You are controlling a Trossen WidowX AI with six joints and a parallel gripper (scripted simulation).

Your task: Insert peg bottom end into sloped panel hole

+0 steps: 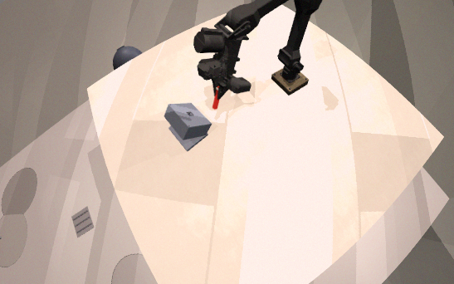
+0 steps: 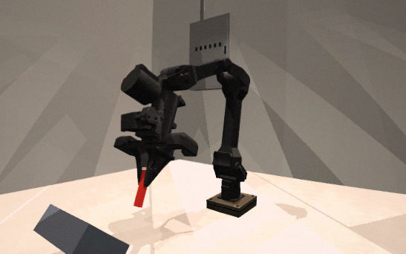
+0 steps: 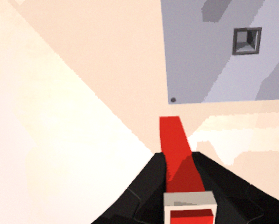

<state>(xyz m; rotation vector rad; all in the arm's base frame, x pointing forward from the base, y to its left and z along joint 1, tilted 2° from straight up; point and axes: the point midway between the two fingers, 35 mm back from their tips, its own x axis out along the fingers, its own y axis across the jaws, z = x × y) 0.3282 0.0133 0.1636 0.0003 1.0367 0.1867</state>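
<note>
Now: gripper tip 110 mm short of the grey sloped panel, 90 mm above it and 40 mm to the left of it. The rest, counted from my gripper tip: red square peg 10 mm behind, 10 mm above.
</note>
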